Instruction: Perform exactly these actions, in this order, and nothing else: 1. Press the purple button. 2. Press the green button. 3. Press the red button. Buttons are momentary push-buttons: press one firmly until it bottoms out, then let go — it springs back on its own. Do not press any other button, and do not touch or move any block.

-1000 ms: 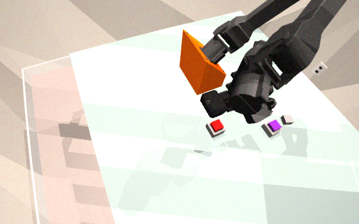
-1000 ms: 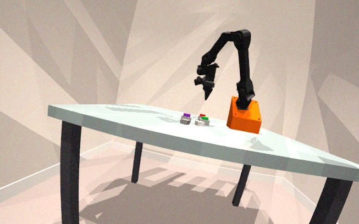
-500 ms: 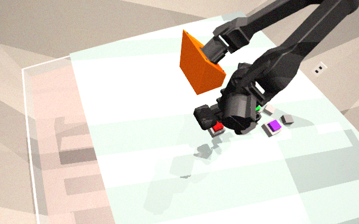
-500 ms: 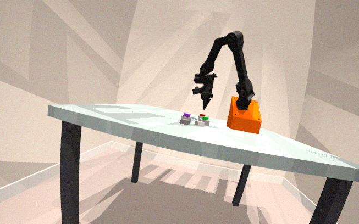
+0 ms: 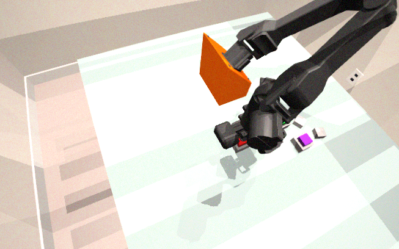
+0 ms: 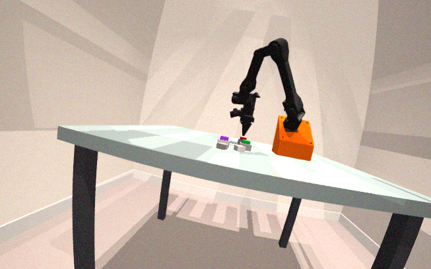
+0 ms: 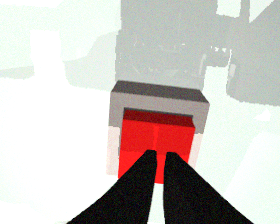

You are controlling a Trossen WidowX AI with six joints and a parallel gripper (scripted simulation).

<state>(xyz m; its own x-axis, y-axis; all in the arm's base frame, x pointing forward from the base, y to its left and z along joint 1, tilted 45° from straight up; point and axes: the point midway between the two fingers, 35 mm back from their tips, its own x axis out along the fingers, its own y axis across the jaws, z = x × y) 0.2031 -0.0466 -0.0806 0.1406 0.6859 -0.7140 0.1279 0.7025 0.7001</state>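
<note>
Right now my gripper tip is 17 cm to the right of the purple button, 10 cm short of it and 1 cm above it. Round my gripper tip: red button: 1 cm below; green button: 16 cm to the left, 1 cm below, 1 cm ahead.
</note>
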